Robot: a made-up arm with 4 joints.
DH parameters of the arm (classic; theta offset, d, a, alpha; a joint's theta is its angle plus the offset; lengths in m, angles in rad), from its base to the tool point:
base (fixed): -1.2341 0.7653 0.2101 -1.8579
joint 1: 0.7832 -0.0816 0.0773 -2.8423
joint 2: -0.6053 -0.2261 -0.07 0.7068
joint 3: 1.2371 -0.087 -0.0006 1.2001
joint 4: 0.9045 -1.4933 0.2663 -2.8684
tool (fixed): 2.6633 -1.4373 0 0
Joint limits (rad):
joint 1: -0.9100..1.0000
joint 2: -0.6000..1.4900
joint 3: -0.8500..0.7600
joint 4: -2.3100..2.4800
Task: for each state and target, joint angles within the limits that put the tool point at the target. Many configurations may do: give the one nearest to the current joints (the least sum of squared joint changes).
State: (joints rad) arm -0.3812 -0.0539 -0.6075 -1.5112
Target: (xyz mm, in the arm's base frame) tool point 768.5 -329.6 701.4
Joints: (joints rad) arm 0.4335 0.0761 -0.0002 -2.1441
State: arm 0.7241 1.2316 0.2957 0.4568
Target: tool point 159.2 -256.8 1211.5
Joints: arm 0.4861 1.1992 0.6238 -0.0344
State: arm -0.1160 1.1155 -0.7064 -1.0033
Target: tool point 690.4 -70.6 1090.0
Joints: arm -0.6237 0.5322 -0.6903 -1.6496
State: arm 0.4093 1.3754 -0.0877 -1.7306
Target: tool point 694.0 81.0 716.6
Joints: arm 0.0034 1.4900 -0.3276 -2.3077
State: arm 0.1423 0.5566 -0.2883 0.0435
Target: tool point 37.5 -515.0 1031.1
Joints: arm 0.2128 1.2236 -0.3795 0.2190
